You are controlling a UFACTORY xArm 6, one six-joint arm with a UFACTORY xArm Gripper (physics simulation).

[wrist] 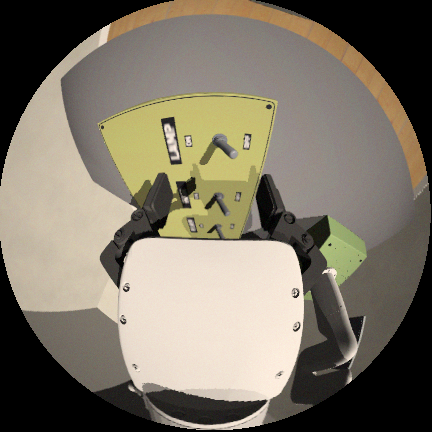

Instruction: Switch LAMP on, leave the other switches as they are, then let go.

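Pixels of known places: gripper, fingertip midpoint: [213,182]; arm's base at its link origin: [320,278].
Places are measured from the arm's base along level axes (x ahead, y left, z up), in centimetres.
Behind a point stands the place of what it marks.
The yellow-green switch panel [135,150] @[y -11.4, x 60.4, z -1.0 cm] lies ahead of the gripper in the wrist view. Its farthest row has a dark label that reads like LAMP [171,141] @[y -14.1, x 54.4, z -3.1 cm], with a grey lever [226,147] @[y -17.3, x 46.3, z -2.3 cm] between two small, unreadable side marks. That lever leans toward the right mark. A second lever [222,204] @[y -5.9, x 42.7, z -3.1 cm] and a third lever [218,230] @[y 5.8, x 39.5, z -3.9 cm] stand in nearer rows and also lean right; their labels are blurred or partly covered. My gripper [213,182] @[y -16.6, x 45.5, z 3.6 cm] is open and empty. The LAMP lever shows beyond the fingertips, the second lever between the fingers. The gripper body hides the panel's near end.
A green box [346,245] @[y -12.8, x 4.1, z -7.0 cm] stands right of the gripper, partly hidden by the right finger's linkage. The grey table top [320,125] @[y -26.4, x 34.3, z -13.8 cm] surrounds the panel's far and right sides. A wooden surface [345,47] lies past its far edge. A grey bent arm-like part [336,315] shows at lower right.
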